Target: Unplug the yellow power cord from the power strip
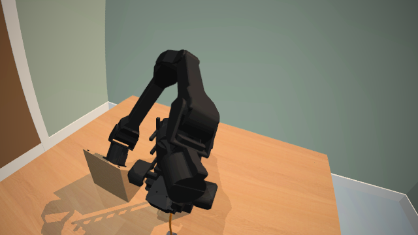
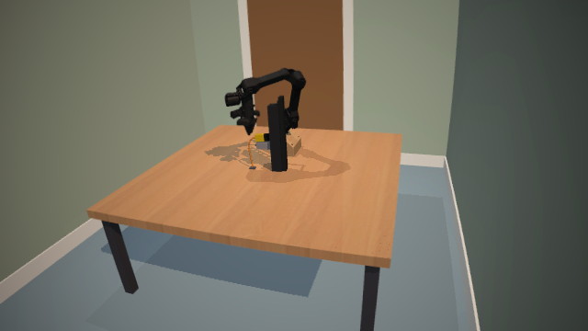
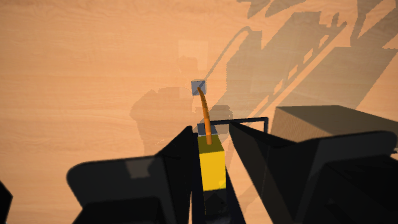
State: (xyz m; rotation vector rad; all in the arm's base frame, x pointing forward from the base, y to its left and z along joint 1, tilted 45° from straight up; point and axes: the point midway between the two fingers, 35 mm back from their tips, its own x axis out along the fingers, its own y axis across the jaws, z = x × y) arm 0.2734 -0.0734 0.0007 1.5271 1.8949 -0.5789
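Now: gripper tip 2 cm past the yellow plug, 7 cm to the right of it and 1 cm above it.
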